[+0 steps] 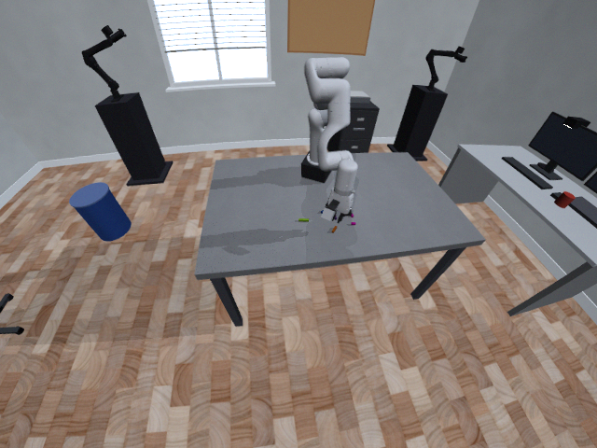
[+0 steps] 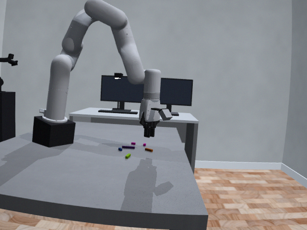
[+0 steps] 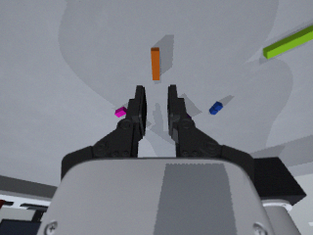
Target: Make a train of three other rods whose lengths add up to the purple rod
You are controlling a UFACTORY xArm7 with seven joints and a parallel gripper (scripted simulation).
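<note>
My hand is 80 mm above the orange rod. The rest, counted from my hand: purple rod: 100 mm behind, 20 mm to the left, 80 mm below; lime rod: 80 mm behind, 140 mm to the right, 80 mm below.
</note>
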